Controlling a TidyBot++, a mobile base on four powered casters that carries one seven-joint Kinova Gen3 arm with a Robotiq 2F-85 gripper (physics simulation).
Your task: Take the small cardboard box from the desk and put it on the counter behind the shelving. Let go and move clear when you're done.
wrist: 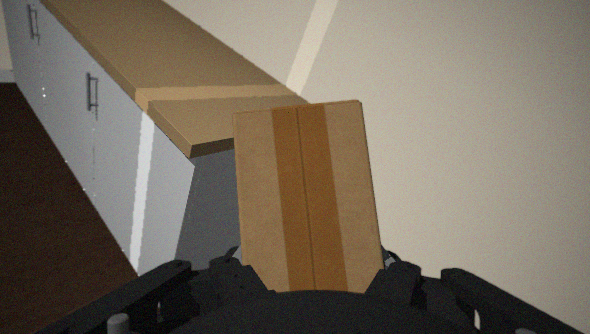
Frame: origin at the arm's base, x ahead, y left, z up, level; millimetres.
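Seen in the pictures: gripper, fingertip midpoint: (pixel 311 256).
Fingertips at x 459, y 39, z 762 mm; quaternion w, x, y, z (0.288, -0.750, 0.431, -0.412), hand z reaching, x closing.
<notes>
Offsets run from my fingertips to a thing's top centre. "spot": to the spot under its first point. Level surfaces: height alone.
The small cardboard box @(dx +0, dy +18, dz +88 mm) (pixel 307 195), light brown with a darker tape band down its middle, fills the centre of the wrist view. My gripper (pixel 311 256) is shut on the box, with a dark finger at each side of its lower end. The counter @(dz -249 mm) (pixel 165 47) has a tan top and runs from the upper left to the middle of the view. The box covers part of the counter's near end in this view. The shelving and the desk do not show.
The counter's pale front @(spot: dx +665, dy +1070, dz -599 mm) (pixel 70 100) has dark handles and faces left. Its grey end panel @(spot: dx +455, dy +268, dz -467 mm) (pixel 212 200) shows left of the box. A beige wall (pixel 475 150) stands along the right side. Dark brown floor @(dz -1158 mm) (pixel 45 225) shows at the lower left.
</notes>
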